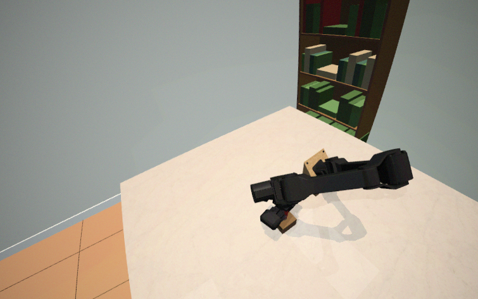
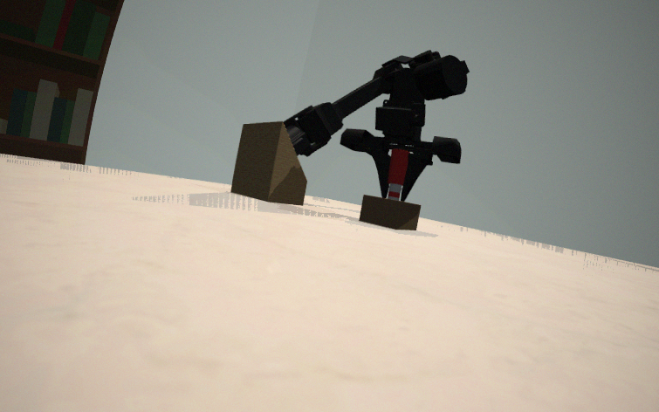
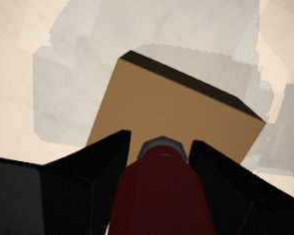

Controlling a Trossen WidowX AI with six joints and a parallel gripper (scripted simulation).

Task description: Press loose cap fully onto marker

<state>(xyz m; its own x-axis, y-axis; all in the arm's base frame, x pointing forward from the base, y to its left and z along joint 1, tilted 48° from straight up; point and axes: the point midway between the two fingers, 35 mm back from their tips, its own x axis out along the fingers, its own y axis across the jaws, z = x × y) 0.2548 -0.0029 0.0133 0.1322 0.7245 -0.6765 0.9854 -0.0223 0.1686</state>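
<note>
Right now the red cap is 5 cm above my gripper tip and 1 cm to the left of it. The rest, counted from my gripper tip: brown holder block 2 cm below, 1 cm to the left.
</note>
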